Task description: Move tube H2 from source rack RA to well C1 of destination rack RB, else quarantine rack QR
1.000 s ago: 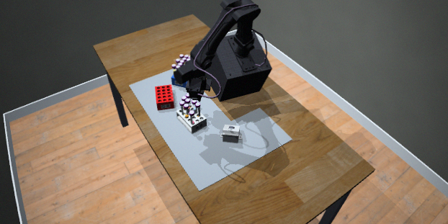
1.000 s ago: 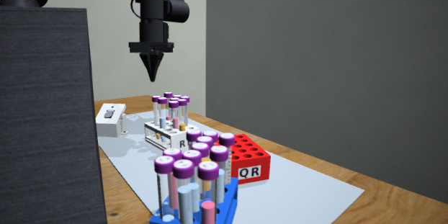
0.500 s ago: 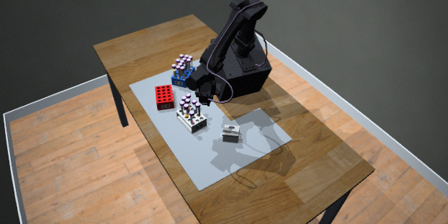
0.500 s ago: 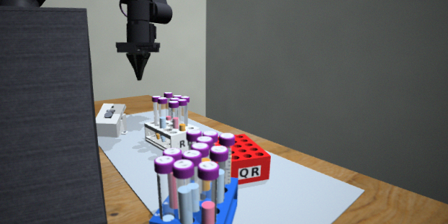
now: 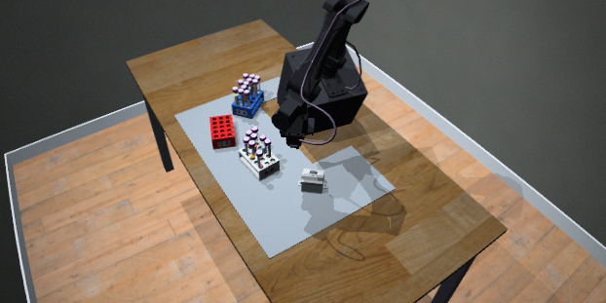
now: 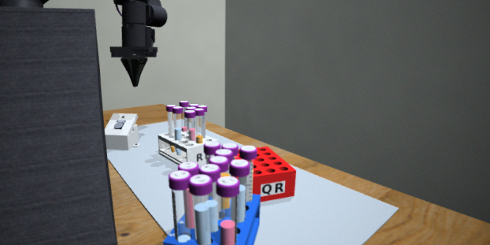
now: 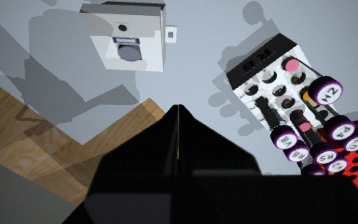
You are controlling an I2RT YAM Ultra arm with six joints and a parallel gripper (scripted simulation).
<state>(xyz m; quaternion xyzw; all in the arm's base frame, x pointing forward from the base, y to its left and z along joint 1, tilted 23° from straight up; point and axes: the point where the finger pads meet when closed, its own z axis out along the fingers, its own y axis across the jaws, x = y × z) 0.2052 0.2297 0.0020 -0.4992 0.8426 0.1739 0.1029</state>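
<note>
Now: the white DONE button box 40 mm behind my hand, 30 mm to the left of it and 120 mm below it. Round my hand: white rack RB (90 mm ahead, 120 mm to the right, 140 mm below); then red rack QR (170 mm ahead, 320 mm to the right, 140 mm below).
</note>
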